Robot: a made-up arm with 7 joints. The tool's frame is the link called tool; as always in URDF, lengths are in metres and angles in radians. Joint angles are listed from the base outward.
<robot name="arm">
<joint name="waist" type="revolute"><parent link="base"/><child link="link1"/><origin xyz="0.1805 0.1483 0.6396"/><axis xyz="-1 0 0"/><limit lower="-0.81" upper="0.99"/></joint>
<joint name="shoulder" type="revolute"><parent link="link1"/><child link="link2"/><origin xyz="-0.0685 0.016 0.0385"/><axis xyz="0 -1 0"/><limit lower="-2.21" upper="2.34"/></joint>
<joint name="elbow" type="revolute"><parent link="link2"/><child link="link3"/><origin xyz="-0.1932 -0.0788 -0.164"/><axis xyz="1 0 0"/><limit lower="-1.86" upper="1.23"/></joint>
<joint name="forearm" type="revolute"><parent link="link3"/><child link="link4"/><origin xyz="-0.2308 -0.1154 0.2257"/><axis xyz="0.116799 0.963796 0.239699"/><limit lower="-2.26" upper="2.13"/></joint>
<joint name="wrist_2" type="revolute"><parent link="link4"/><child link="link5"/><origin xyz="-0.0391 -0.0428 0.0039"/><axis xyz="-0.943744 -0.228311 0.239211"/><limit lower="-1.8" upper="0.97"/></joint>
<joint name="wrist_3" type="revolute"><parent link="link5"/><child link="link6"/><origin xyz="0.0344 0.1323 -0.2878"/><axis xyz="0 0 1"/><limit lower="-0.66" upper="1.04"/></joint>
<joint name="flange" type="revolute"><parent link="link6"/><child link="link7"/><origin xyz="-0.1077 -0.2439 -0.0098"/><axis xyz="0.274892 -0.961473 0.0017"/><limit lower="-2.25" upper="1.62"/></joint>
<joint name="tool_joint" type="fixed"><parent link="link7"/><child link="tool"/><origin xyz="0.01 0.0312 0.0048" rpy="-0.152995 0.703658 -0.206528"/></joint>
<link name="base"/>
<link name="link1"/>
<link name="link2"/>
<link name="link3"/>
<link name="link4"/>
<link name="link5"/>
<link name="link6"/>
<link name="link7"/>
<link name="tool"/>
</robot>
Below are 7 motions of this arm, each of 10 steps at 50 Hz.
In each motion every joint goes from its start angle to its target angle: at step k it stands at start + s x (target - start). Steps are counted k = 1, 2, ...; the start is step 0. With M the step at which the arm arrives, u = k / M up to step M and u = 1 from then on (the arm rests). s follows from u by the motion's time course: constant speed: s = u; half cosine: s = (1 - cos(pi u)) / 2; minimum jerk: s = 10 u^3 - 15 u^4 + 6 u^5.
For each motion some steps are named. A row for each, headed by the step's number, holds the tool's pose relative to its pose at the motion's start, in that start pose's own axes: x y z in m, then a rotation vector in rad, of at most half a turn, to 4 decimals.
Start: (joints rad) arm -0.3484 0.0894 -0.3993 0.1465 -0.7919 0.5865 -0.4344
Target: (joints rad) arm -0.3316 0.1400 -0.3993 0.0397 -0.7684 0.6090 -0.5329
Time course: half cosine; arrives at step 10
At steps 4, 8, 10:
4: 0.0132 -0.0116 0.0106 -0.0458 -0.0153 -0.0282
8: 0.0325 -0.0303 0.0292 -0.1180 -0.0393 -0.0782
10: 0.0356 -0.0334 0.0326 -0.1300 -0.0433 -0.0873

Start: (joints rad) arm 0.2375 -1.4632 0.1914 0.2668 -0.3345 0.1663 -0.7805
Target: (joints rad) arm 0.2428 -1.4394 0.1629 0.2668 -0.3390 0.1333 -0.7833
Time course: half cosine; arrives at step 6
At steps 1, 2, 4, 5, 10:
1: 0.0005 0.0002 0.0000 0.0024 -0.0002 -0.0022
2: 0.0018 0.0006 -0.0002 0.0092 -0.0007 -0.0081
4: 0.0054 0.0019 -0.0005 0.0277 -0.0024 -0.0242
5: 0.0067 0.0024 -0.0005 0.0345 -0.0030 -0.0300
10: 0.0072 0.0026 -0.0006 0.0370 -0.0033 -0.0322

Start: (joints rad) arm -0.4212 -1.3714 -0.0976 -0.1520 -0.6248 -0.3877 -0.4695
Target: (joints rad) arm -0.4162 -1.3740 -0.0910 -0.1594 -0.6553 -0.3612 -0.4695
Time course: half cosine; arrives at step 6
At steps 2, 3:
2: -0.0004 0.0021 0.0000 -0.0013 0.0023 0.0091
3: -0.0007 0.0043 0.0000 -0.0025 0.0045 0.0182

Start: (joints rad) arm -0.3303 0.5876 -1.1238 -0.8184 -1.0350 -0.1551 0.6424
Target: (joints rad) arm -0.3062 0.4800 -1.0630 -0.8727 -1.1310 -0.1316 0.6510
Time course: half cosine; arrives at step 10
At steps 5, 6, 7, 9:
5: 0.0013 0.0093 0.0194 0.0708 0.0539 0.0181
6: 0.0018 0.0124 0.0256 0.0926 0.0705 0.0230
7: 0.0023 0.0151 0.0313 0.1124 0.0854 0.0271
9: 0.0031 0.0188 0.0387 0.1380 0.1048 0.0320

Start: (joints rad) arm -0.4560 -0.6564 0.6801 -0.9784 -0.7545 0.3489 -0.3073
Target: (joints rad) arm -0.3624 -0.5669 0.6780 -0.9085 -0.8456 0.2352 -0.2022
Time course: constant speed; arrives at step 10
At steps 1, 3, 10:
1: -0.0018 0.0032 -0.0042 0.0120 -0.0086 0.0048
3: -0.0053 0.0093 -0.0125 0.0359 -0.0250 0.0142
10: -0.0187 0.0290 -0.0413 0.1177 -0.0760 0.0439

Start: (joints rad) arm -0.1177 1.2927 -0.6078 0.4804 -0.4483 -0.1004 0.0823
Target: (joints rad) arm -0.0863 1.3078 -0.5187 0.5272 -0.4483 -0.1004 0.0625
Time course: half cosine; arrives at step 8
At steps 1, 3, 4, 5, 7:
1: 0.0005 -0.0008 0.0000 -0.0002 0.0025 0.0028
3: 0.0042 -0.0063 -0.0002 -0.0023 0.0204 0.0231
4: 0.0069 -0.0103 -0.0003 -0.0040 0.0332 0.0375
5: 0.0095 -0.0143 -0.0003 -0.0061 0.0459 0.0519
7: 0.0134 -0.0200 -0.0002 -0.0095 0.0640 0.0724

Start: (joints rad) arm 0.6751 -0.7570 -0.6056 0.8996 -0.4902 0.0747 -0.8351
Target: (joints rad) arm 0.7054 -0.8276 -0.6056 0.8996 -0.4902 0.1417 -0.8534
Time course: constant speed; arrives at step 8
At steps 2, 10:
2: -0.0075 -0.0018 -0.0080 -0.0146 0.0171 -0.0025
10: -0.0305 -0.0065 -0.0314 -0.0585 0.0688 -0.0077

